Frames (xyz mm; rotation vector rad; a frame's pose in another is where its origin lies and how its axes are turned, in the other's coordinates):
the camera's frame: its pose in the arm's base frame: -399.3 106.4 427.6 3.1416 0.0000 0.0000
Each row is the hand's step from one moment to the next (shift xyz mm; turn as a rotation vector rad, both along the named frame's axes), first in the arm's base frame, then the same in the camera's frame.
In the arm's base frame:
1: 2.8 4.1 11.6 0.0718 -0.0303 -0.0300
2: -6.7 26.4 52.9 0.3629 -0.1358 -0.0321
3: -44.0 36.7 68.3 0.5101 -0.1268 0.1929
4: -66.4 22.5 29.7 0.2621 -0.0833 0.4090
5: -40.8 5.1 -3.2 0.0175 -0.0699 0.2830
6: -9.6 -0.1 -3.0 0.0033 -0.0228 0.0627
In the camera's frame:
1: 2.8 -4.1 -11.6 0.0718 0.0303 0.0300
2: -6.7 -26.4 -52.9 0.3629 0.1358 0.0321
3: -44.0 -36.7 -68.3 0.5101 0.1268 -0.1929
4: -66.4 -22.5 -29.7 0.2621 0.0833 -0.4090
5: -40.8 -5.1 3.2 0.0175 0.0699 -0.2830
6: -9.6 0.1 3.0 0.0033 0.0228 -0.0627

